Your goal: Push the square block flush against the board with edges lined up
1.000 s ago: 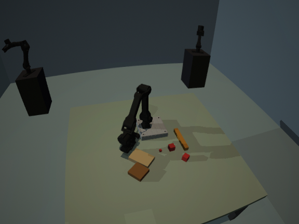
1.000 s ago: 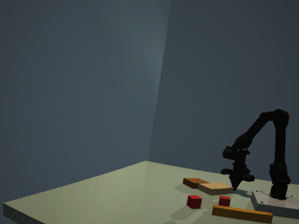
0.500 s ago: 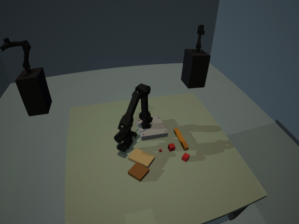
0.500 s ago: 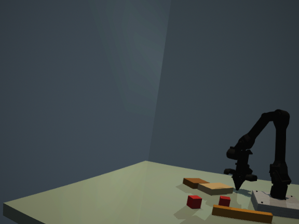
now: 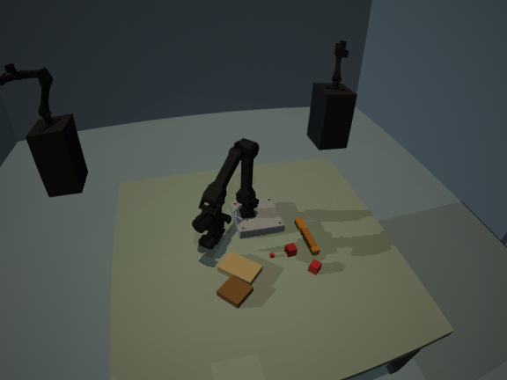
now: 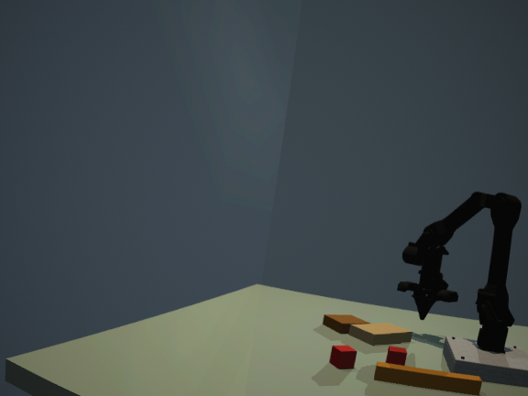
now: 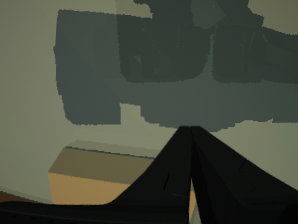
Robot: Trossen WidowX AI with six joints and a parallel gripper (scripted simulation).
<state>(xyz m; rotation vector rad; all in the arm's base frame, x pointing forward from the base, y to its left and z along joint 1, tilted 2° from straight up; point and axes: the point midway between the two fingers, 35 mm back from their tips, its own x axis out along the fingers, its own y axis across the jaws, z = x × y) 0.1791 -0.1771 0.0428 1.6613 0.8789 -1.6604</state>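
My gripper tip is 110 mm short of the tan board, 80 mm to the right of it and 40 mm above it. Also, from my gripper tip: short red stick (170 mm behind, 50 mm below); then small red ball (70 mm ahead, 230 mm to the left, 50 mm below); then square brown block (220 mm ahead, 30 mm to the left, 40 mm below).
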